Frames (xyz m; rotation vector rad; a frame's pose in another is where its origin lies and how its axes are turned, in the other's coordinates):
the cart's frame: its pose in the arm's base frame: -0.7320 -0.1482 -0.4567 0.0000 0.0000 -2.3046
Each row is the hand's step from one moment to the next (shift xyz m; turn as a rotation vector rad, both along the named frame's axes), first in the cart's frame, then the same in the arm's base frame.
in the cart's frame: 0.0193 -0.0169 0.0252 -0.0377 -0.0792 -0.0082
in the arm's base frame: -0.0255 -0.0030 0.0252 -0.0336 0.0810 -0.0082
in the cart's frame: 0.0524 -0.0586 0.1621 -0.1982 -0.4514 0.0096
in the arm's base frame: -0.0786 0.0003 0.1621 -0.2025 0.4495 0.0096
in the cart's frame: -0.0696 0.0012 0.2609 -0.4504 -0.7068 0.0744
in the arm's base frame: 0.0475 0.0509 0.2609 -0.2233 0.8078 0.0744
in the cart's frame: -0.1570 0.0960 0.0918 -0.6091 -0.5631 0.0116
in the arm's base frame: 0.1764 0.0523 0.0918 -0.0103 0.8294 0.0116
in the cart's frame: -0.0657 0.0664 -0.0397 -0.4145 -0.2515 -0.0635
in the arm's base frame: 0.0933 0.0043 -0.0397 0.0908 0.4763 -0.0635
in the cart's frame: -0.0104 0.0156 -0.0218 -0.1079 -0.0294 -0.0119
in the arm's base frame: 0.0185 -0.0027 -0.0218 0.0504 0.0998 -0.0119
